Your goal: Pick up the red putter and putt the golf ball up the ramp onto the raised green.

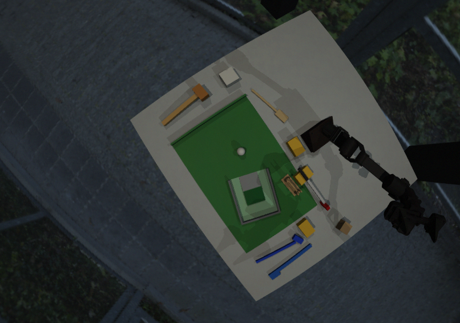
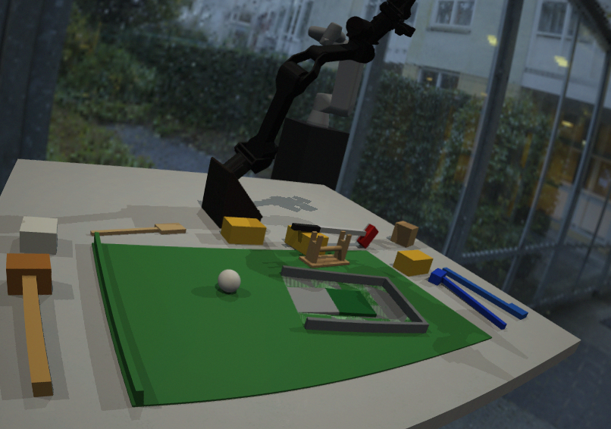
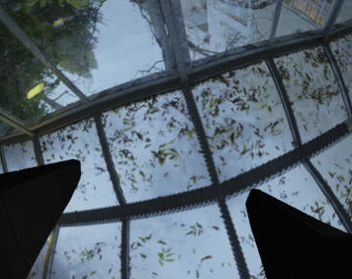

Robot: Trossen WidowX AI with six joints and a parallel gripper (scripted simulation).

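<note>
The red putter is 710 mm below my gripper tip, 80 mm to the right of it and 20 mm ahead of it. From my gripper tip the other things lie so: green mat: 750 mm below, 370 mm to the right, 270 mm ahead; wooden stool: 720 mm below, 180 mm to the right, 100 mm ahead; brown block: 720 mm below, 220 mm to the left, 10 mm behind.
</note>
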